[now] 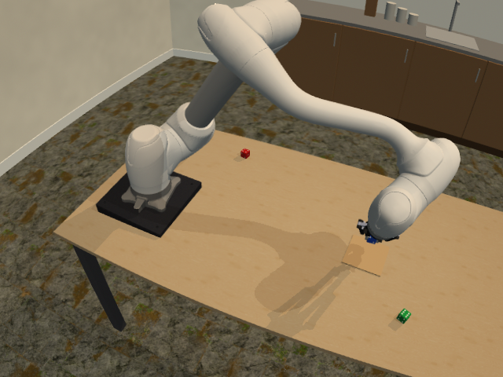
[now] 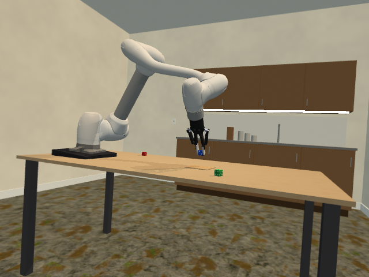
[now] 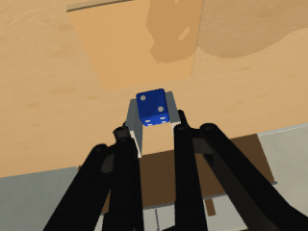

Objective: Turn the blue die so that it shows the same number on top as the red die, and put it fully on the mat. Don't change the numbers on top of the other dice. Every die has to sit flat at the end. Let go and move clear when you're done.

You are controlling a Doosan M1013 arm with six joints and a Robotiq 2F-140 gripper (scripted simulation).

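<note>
The blue die is 2 cm to the left of my hand and 2 cm below it. From my hand the other things lie so: green die 13 cm ahead, 22 cm to the right, 10 cm below; red die 54 cm behind, 45 cm to the left, 10 cm below; mat 1 cm to the left, 11 cm below.
</note>
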